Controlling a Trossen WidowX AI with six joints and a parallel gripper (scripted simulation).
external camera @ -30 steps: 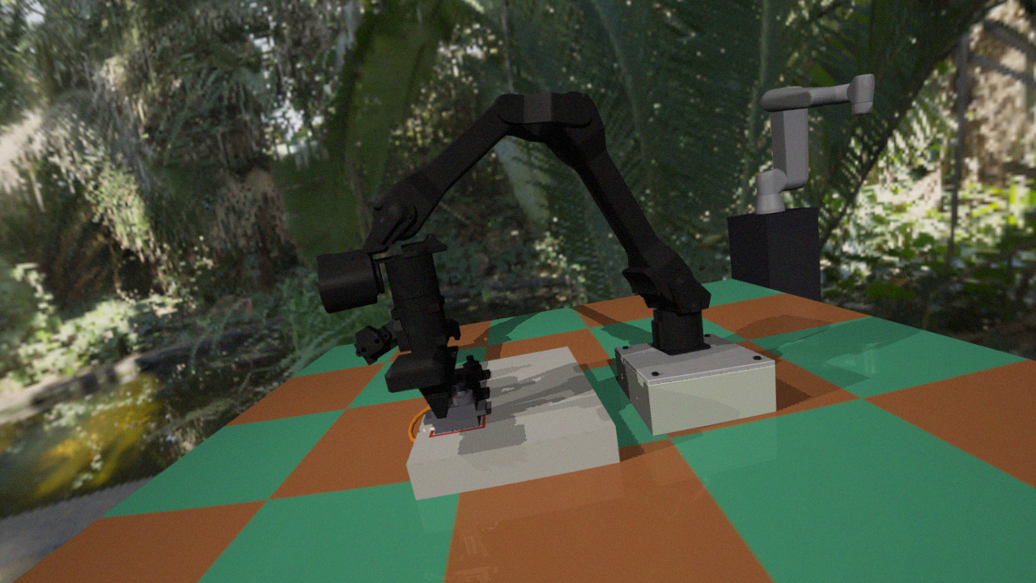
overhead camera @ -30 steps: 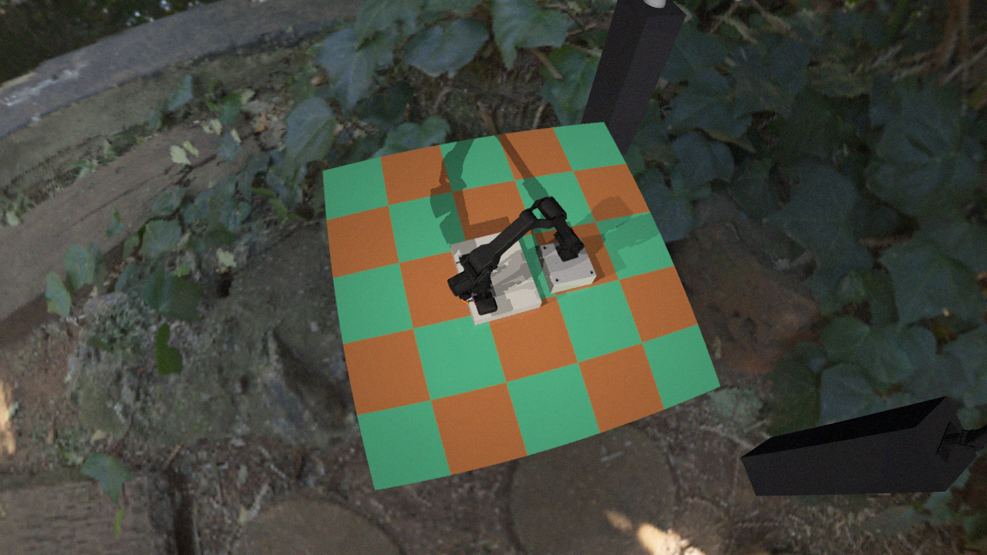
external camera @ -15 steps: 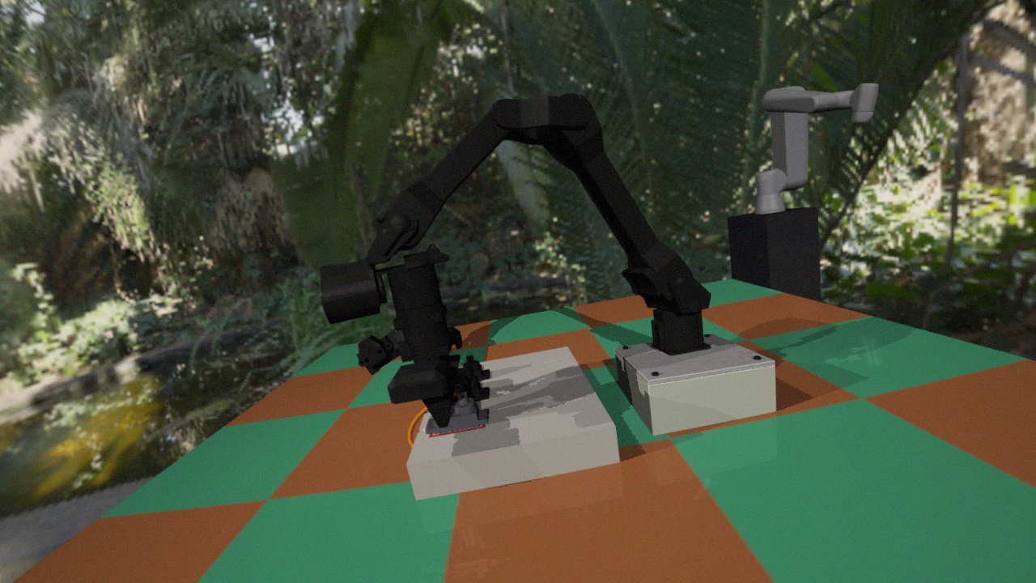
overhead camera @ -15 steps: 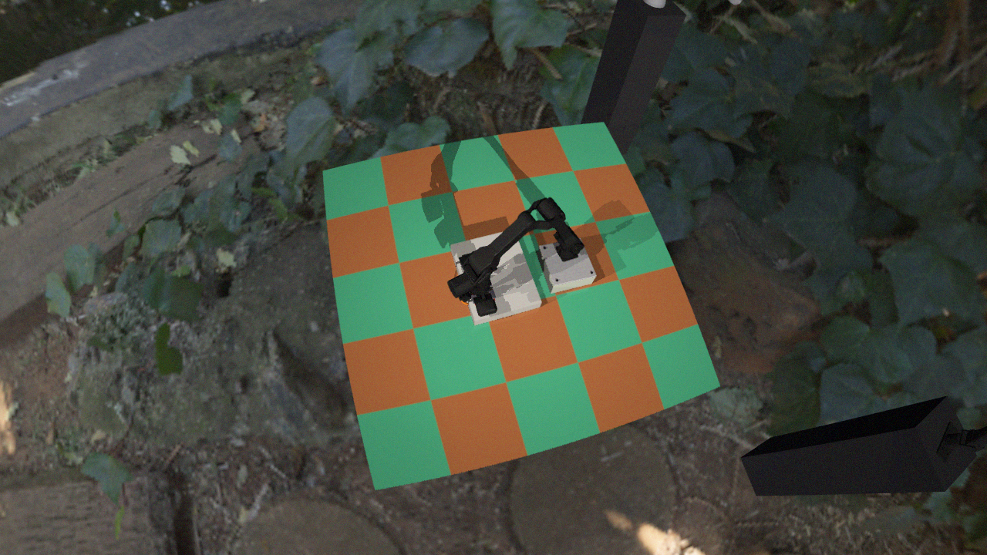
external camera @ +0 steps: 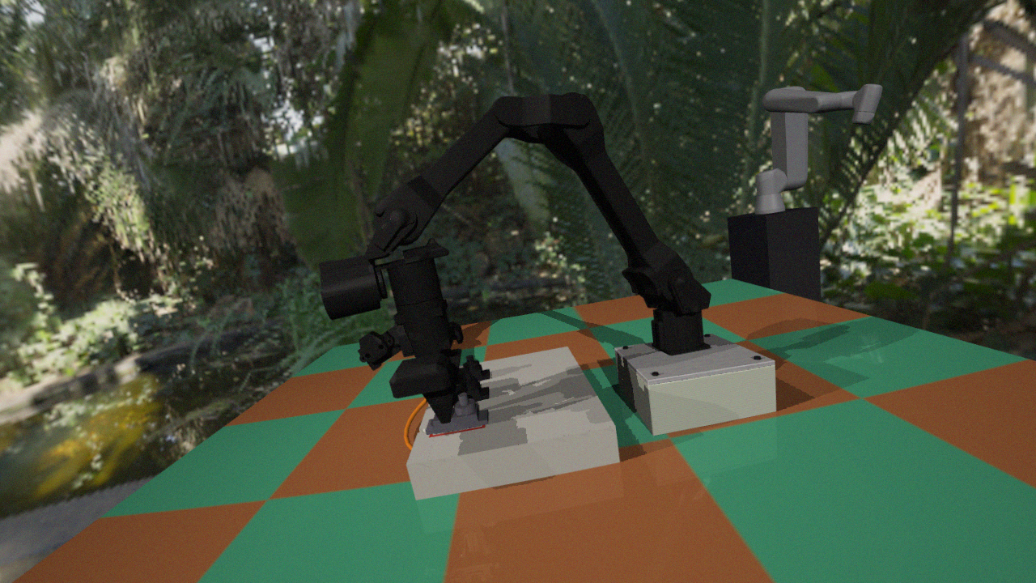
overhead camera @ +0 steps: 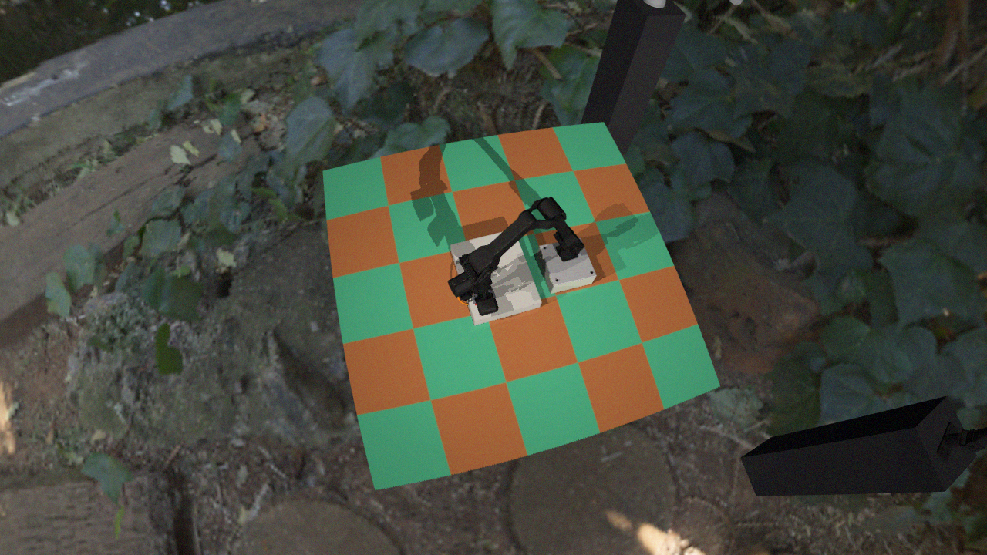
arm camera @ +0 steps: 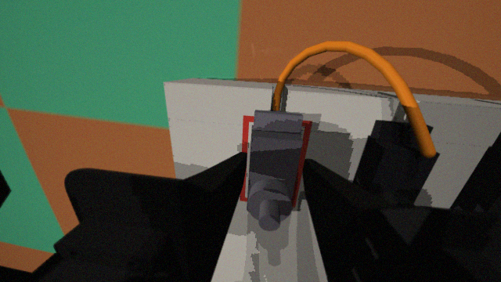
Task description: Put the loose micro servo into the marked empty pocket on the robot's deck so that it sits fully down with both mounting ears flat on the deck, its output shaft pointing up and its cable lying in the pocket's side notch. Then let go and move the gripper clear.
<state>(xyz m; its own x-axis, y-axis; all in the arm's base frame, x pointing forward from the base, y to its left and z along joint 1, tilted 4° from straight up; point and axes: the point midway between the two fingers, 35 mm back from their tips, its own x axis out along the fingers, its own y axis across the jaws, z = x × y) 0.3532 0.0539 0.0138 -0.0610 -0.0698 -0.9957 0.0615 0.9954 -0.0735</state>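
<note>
My gripper tip is now 12 cm past the pale deck block, 7 cm to the left of it and 4 cm above it.
</note>
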